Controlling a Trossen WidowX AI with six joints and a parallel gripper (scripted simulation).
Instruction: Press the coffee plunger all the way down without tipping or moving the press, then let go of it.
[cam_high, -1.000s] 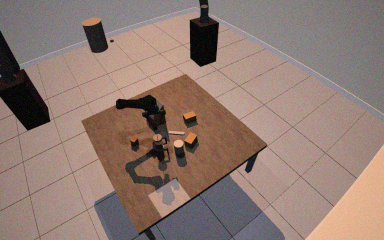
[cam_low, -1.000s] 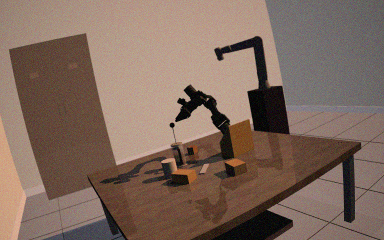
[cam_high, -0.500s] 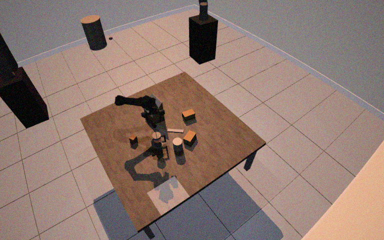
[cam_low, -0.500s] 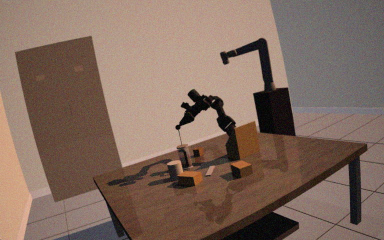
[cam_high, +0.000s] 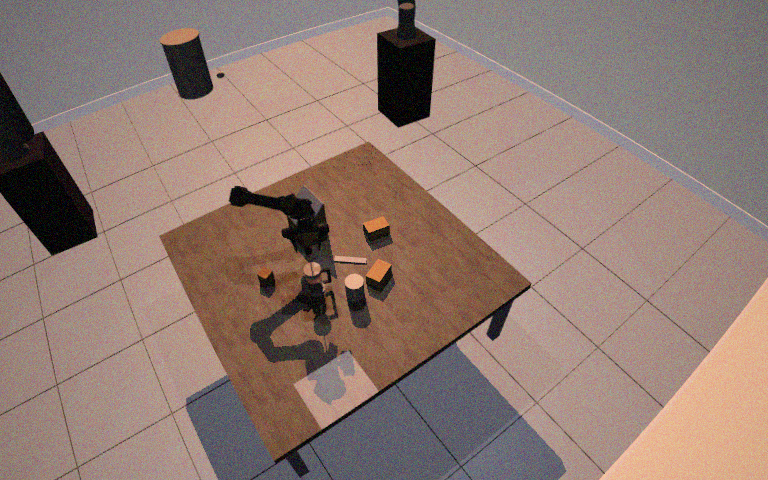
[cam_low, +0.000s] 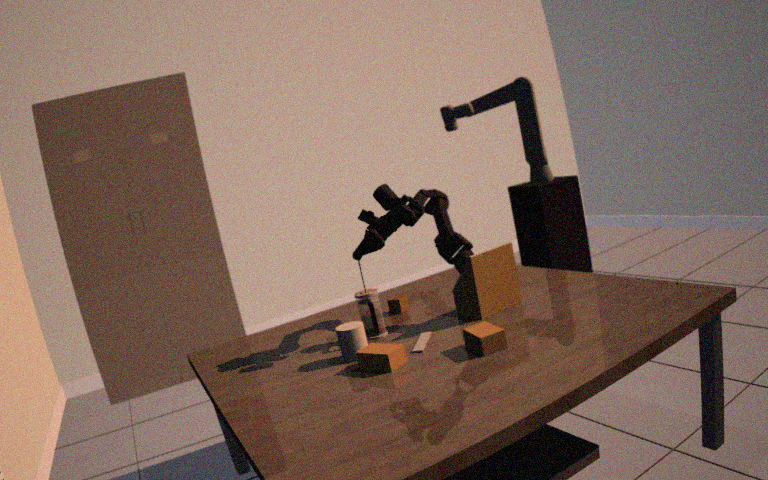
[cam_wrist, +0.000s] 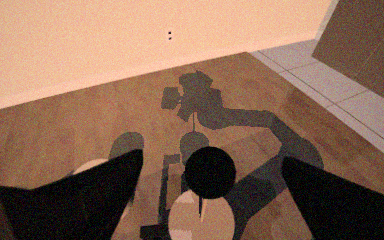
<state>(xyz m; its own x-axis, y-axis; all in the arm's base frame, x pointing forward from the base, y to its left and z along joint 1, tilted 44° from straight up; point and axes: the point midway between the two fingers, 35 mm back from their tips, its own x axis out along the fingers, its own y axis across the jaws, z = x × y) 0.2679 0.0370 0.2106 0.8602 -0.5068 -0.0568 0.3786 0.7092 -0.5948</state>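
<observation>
Now: gripper tip 140 mm above the coffee press and 20 mm to the right of it. From my gripper tip the other things lie so: flat stick (260 mm below, 210 mm to the left, 70 mm behind).
</observation>
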